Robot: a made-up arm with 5 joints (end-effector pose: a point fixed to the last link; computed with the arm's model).
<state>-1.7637 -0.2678 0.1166 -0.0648 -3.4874</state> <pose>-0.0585 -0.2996 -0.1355 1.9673 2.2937 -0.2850</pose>
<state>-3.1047 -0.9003 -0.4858 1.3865 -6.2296</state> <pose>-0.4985 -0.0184 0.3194 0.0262 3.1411 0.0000</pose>
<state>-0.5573 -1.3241 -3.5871 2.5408 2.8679</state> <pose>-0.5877 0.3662 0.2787 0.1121 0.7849 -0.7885</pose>
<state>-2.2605 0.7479 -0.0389 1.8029 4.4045</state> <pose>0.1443 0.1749 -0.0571 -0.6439 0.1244 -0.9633</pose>
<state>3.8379 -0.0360 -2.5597 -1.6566 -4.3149</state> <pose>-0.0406 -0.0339 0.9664 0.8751 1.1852 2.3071</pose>
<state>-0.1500 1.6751 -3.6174 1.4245 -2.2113</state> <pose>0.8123 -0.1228 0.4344 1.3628 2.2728 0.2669</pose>
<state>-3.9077 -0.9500 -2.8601 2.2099 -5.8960</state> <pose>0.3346 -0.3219 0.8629 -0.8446 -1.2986 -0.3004</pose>
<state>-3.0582 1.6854 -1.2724 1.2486 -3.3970</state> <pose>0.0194 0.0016 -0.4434 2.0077 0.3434 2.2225</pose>
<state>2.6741 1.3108 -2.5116 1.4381 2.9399</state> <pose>-0.7480 0.3776 0.0430 3.0177 -0.4034 0.3428</pose>
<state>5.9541 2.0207 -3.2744 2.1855 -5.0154</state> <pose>0.6528 -0.2229 -0.0890 1.7398 -1.7858 -1.1180</pose>
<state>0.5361 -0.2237 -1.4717 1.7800 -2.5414</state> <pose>0.5124 0.3044 0.5337 -0.0983 -3.0679 0.0699</pose>
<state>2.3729 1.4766 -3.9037 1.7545 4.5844</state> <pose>-0.4609 0.4458 0.6791 1.2448 -2.4810 -0.9157</pose>
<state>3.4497 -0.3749 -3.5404 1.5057 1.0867</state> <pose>0.4715 0.1501 0.9322 -0.3007 -0.7331 1.3278</pose>
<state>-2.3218 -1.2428 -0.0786 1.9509 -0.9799</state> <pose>-0.2440 -0.2614 0.1899 -1.9685 1.5626 -0.0654</pose>
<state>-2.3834 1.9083 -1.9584 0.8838 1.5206</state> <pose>-0.2320 -0.2197 -0.5496 0.9669 2.4124 1.0454</pose>
